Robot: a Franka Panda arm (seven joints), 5 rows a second.
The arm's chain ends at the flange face. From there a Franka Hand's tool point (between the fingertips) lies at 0.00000 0.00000 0.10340 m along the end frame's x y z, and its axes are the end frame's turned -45 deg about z.
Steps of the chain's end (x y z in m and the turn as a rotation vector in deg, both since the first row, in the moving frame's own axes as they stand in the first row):
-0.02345, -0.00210, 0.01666, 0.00, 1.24, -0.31
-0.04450, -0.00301, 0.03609, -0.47, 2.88, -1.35
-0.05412, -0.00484, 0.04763, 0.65, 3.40, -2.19
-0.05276, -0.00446, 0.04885, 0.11, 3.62, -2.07
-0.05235, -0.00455, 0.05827, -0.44, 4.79, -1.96
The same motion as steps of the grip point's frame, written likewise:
-0.01351, -0.01649, 0.01664, -0.88, 0.88, -0.31
-0.02621, -0.02936, 0.03596, -2.37, 1.70, -1.35
-0.02962, -0.03828, 0.04744, -1.94, 2.86, -2.19
-0.02932, -0.03607, 0.04864, -2.48, 2.64, -2.07
-0.02814, -0.03366, 0.05791, -3.70, 3.08, -1.96

